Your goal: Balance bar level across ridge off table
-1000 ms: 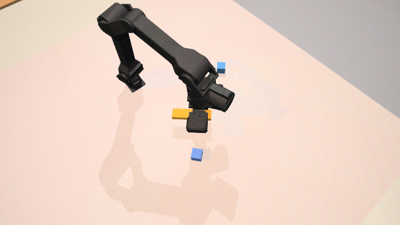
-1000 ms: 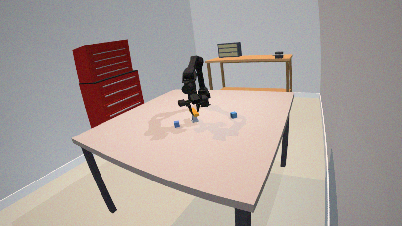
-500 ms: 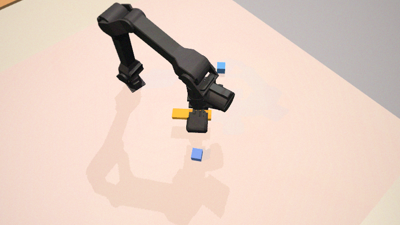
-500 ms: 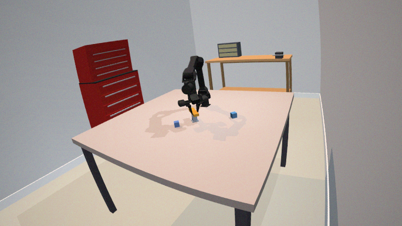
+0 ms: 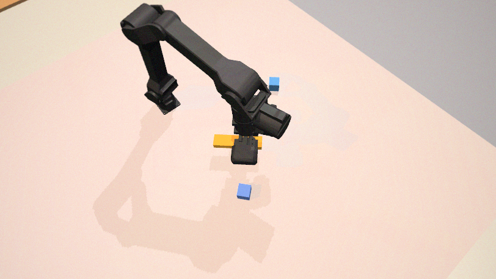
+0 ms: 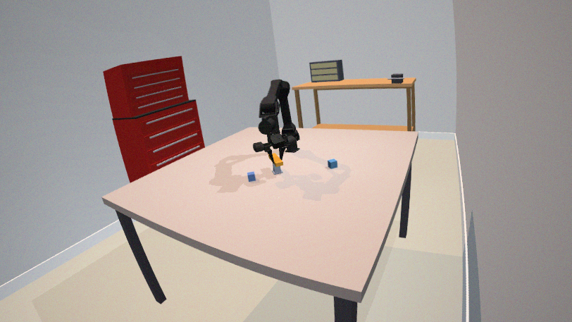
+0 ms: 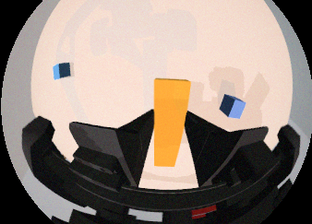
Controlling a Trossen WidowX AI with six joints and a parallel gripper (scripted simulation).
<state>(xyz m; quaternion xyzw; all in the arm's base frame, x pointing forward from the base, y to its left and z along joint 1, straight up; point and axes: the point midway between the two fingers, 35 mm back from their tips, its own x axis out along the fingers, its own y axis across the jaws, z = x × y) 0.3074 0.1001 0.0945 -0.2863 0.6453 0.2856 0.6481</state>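
My gripper tip is 20 mm past the bar and 20 mm to the left of it.
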